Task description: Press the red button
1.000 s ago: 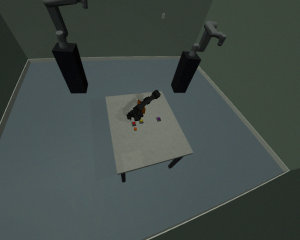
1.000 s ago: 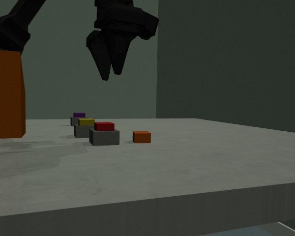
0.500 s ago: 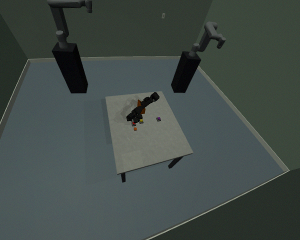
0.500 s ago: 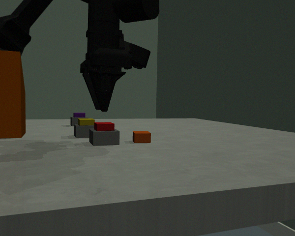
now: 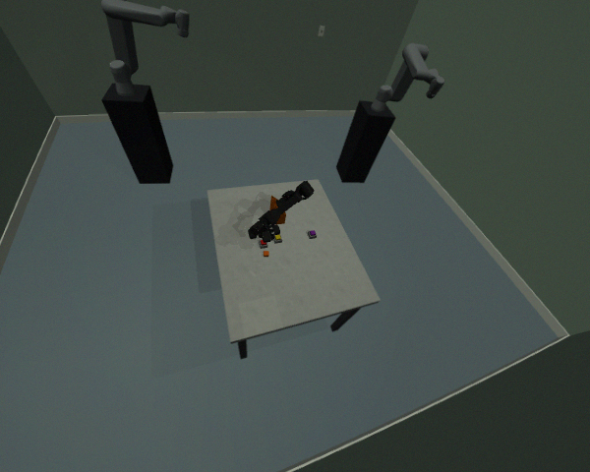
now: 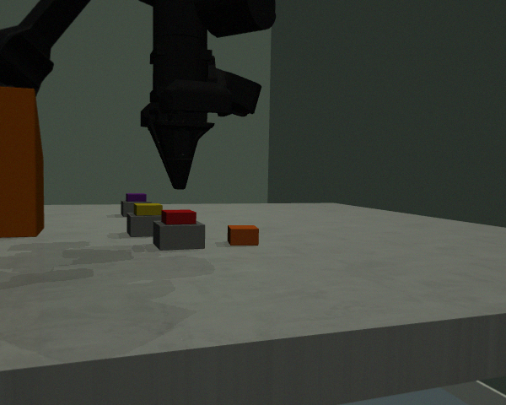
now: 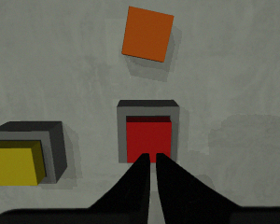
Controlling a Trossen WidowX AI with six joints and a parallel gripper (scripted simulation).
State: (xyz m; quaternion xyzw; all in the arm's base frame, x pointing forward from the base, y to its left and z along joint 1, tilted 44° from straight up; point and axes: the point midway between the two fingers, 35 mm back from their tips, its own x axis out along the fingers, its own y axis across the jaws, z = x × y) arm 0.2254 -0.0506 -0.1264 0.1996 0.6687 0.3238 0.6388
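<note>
The red button lies 3 cm below my gripper tip. Also, from my gripper tip: orange block (7 cm ahead, 5 cm below, 1 cm to the left); purple button (34 cm to the left, 6 cm behind, 3 cm below); yellow button (10 cm to the left, 3 cm below, 3 cm behind).
</note>
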